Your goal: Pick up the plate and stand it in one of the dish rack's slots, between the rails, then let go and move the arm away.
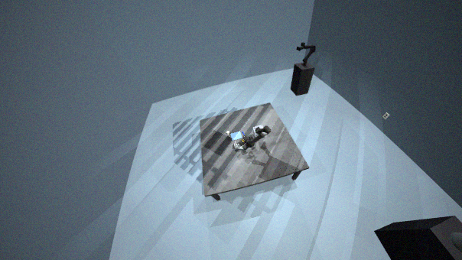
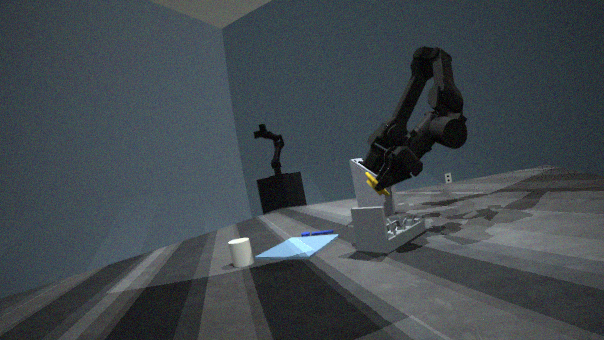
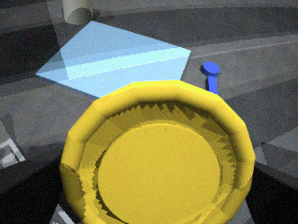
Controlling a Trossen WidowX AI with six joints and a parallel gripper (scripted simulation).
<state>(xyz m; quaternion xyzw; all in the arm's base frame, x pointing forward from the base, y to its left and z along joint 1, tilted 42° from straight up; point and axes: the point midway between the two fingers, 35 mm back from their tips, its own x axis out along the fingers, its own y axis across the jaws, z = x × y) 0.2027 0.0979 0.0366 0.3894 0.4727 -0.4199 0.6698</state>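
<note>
Now: gripper tip 8 cm short of the dish rack, 8 cm above it and 4 cm to the right of it. From my gripper tip the other things lie so: yellow plate (1 cm to the left); white cup (23 cm to the right, 19 cm ahead, 7 cm below); light blue mat (16 cm to the right, 10 cm below, 9 cm ahead).
</note>
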